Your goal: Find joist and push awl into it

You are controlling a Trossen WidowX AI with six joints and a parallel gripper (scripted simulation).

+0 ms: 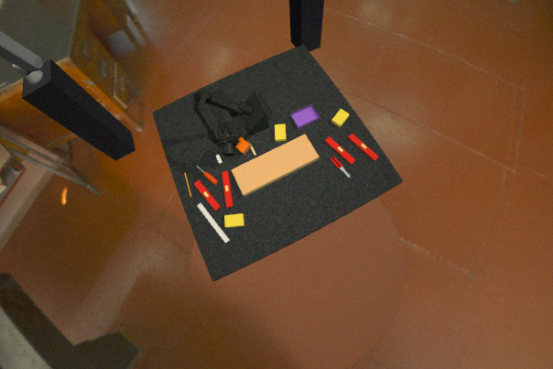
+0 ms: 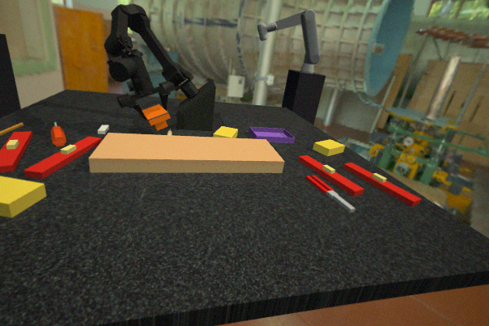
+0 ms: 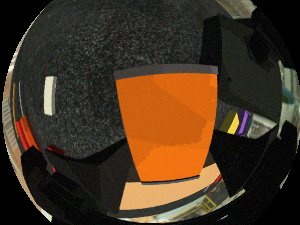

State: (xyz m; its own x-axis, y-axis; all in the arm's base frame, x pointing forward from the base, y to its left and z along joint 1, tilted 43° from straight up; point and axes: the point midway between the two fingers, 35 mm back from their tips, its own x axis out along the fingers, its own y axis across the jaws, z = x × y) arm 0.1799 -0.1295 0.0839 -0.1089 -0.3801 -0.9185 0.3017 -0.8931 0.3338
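My gripper tip is 20 mm past the orange stud finder and 20 mm above it. Round my gripper tip: small white block: 170 mm to the right, 60 mm below, 10 mm behind; then pencil: 430 mm to the right, 70 mm below, 60 mm ahead; then awl: 60 mm below, 50 mm to the left.
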